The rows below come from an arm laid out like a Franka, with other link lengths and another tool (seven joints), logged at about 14 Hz.
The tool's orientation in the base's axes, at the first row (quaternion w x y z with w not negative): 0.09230, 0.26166, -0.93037, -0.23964
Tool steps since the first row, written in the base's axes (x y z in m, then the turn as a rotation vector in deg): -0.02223, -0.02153, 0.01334, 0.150, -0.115, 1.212; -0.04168, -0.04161, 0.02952, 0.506, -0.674, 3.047; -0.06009, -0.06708, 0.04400, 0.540, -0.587, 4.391; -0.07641, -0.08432, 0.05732, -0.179, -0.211, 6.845; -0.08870, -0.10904, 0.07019, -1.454, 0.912, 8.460; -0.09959, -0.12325, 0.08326, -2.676, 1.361, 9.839; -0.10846, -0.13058, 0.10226, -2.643, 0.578, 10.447; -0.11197, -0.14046, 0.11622, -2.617, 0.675, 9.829; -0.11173, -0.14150, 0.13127, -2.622, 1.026, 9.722; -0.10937, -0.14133, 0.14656, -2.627, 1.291, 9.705; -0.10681, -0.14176, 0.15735, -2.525, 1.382, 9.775; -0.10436, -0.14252, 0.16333, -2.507, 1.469, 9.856; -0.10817, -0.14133, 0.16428, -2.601, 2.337, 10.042
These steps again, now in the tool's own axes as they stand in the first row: 0.03086, 0.00032, -0.01354, -0.010, 0.447, -1.142; 0.05873, 0.00191, -0.02979, 0.071, 0.778, -3.063; 0.08850, -0.00185, -0.04701, 0.058, 1.492, -4.206; 0.11209, -0.00094, -0.06058, 0.581, 3.304, -5.973; 0.13621, -0.00763, -0.07793, 1.138, 5.507, -6.550; 0.15357, -0.00699, -0.09169, 1.997, 7.065, -7.205; 0.16585, 0.00085, -0.10846, 2.413, 6.765, -8.054; 0.17472, 0.00191, -0.12347, 2.311, 6.521, -7.487; 0.17576, 0.00846, -0.13702, 2.124, 6.733, -7.253; 0.17438, 0.01510, -0.15092, 1.987, 6.925, -7.131; 0.17295, 0.01898, -0.16122, 1.855, 6.983, -7.186; 0.17155, 0.02028, -0.16744, 1.797, 7.080, -7.227; 0.17419, 0.02332, -0.16666, 1.425, 7.863, -7.015
